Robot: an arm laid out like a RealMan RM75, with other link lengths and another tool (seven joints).
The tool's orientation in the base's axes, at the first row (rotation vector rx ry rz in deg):
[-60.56, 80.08, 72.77]
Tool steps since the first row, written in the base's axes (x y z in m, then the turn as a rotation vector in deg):
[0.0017, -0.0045, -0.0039, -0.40, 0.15, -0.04]
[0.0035, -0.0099, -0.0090, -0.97, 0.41, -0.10]
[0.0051, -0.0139, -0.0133, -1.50, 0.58, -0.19]
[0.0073, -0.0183, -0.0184, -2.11, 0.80, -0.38]
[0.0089, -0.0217, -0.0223, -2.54, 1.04, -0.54]
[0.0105, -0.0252, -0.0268, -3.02, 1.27, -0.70]
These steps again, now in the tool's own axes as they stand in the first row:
[0.0035, -0.0028, -0.0042, 0.11, 0.40, 0.11]
[0.0082, -0.0060, -0.0093, 0.28, 0.97, 0.32]
[0.0122, -0.0087, -0.0131, 0.46, 1.48, 0.45]
[0.0168, -0.0122, -0.0172, 0.76, 2.07, 0.62]
[0.0204, -0.0148, -0.0203, 1.00, 2.48, 0.82]
[0.0245, -0.0176, -0.0236, 1.25, 2.94, 1.01]

